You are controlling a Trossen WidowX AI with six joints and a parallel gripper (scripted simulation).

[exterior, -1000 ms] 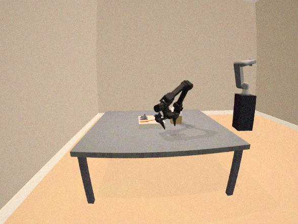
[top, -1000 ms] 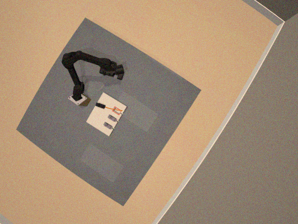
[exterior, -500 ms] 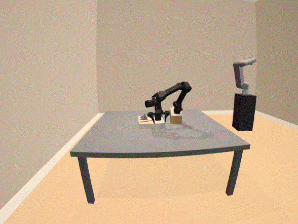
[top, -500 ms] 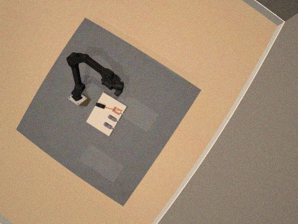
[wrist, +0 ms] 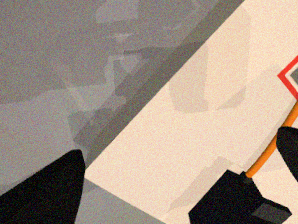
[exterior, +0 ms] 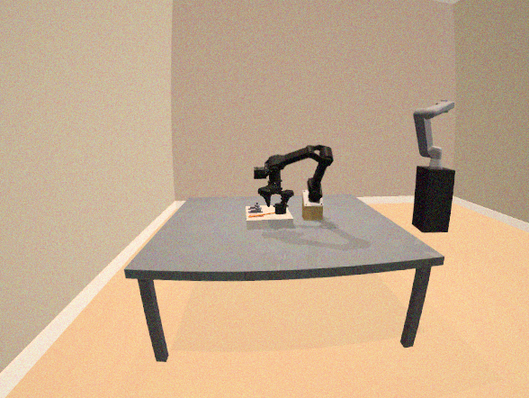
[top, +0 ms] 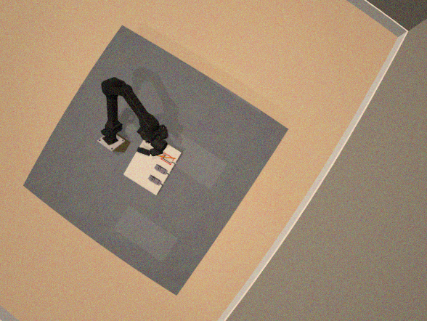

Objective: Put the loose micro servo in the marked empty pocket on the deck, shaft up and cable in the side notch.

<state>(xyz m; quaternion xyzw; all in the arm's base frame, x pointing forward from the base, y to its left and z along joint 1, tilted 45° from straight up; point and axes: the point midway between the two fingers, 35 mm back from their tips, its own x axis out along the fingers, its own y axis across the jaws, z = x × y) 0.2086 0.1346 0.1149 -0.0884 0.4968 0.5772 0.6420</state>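
The white deck lies 10 mm ahead of my gripper tip, 140 mm to the right of it and 80 mm below it.
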